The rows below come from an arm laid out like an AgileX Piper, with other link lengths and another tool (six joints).
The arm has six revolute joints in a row. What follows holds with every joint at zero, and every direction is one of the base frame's. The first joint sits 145.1 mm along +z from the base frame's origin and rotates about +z. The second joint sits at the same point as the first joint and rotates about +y. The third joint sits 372.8 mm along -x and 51 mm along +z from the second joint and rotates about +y. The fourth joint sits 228.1 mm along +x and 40.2 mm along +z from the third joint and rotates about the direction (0.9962, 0, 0.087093). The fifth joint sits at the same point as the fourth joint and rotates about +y. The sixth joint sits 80.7 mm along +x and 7.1 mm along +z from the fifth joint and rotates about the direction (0.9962, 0, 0.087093). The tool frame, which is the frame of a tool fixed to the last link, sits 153.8 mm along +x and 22 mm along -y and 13.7 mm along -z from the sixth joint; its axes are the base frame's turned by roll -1.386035, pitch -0.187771 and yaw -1.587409 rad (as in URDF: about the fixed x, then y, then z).
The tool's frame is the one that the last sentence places.
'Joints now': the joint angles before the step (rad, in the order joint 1, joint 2, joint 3, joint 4, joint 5, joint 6). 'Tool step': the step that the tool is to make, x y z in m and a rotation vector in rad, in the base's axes. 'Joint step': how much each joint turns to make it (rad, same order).
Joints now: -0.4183 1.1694 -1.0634 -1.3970 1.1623 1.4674
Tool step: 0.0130 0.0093 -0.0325 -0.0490 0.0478 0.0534
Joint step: 0.1038 -0.0003 0.1931 -0.1272 0.0388 0.1848
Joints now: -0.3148 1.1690 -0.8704 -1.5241 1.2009 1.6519
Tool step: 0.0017 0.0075 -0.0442 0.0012 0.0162 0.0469
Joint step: 0.0414 -0.0007 0.1958 -0.0754 -0.0058 0.1925
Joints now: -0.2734 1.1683 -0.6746 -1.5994 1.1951 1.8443
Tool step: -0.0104 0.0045 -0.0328 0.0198 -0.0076 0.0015
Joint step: 0.0026 -0.0007 0.1319 -0.0335 -0.0025 0.1435
